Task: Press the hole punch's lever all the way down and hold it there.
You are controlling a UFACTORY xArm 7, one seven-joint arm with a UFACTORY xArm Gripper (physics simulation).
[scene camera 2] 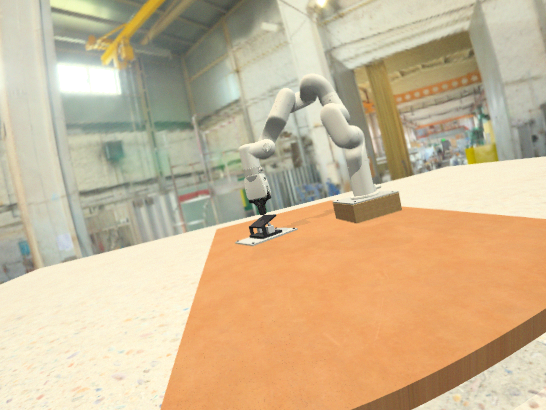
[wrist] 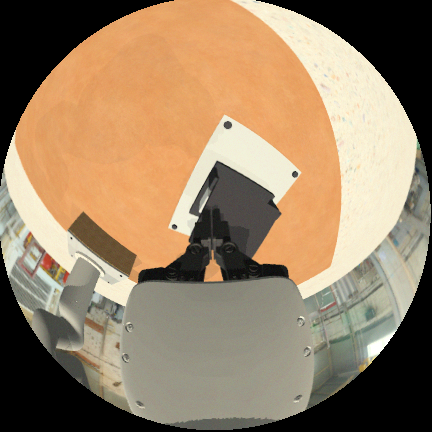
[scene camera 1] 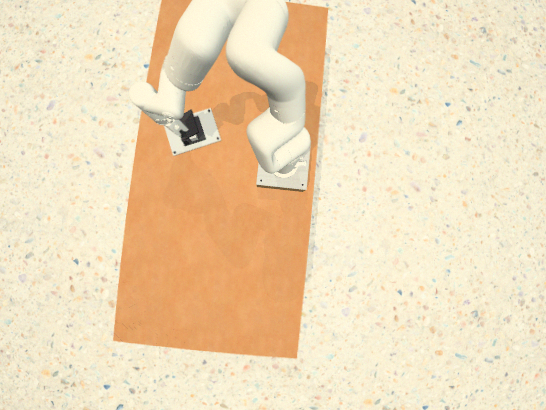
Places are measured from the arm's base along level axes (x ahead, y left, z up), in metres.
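Pixels of known places: gripper, fingertip midpoint: (scene camera 2: 263, 214) (wrist: 210, 219) (scene camera 1: 183, 134); arm's base, origin of the base link: (scene camera 2: 364, 196) (wrist: 89, 263).
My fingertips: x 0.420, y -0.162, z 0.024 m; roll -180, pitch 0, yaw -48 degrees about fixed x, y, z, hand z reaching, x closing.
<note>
Ahead of a thing's pixels: the offset from my fingertips to its top centre. Level surfaces: height alone.
The hole punch's black lever {0.005 m back, 0.054 m right, 0.014 m down} (scene camera 1: 189, 121) (scene camera 2: 263, 221) (wrist: 242, 200) is tilted up, its raised end towards the right in the second scene view, with a gap between it and the punch's base. The punch is mounted on a white plate {0.005 m back, 0.054 m right, 0.096 m down} (scene camera 1: 212, 132) (scene camera 2: 247, 242) (wrist: 240, 147) with dark screws at its corners. My gripper (scene camera 2: 263, 213) (wrist: 210, 219) is shut and empty, pointing down. Its fingertips are at or very slightly above the lever's raised part; contact cannot be made out. In the wrist view the fingertips overlap the lever's left edge. In the first scene view the arm partly hides the punch.
The orange table top {0.108 m down} (scene camera 1: 210, 280) (scene camera 2: 320, 300) (wrist: 125, 100) carries the punch near one long edge. The arm's base block (scene camera 1: 281, 183) (scene camera 2: 372, 211) (wrist: 102, 241) stands near the opposite long edge. The speckled floor surrounds the table top in the first scene view.
</note>
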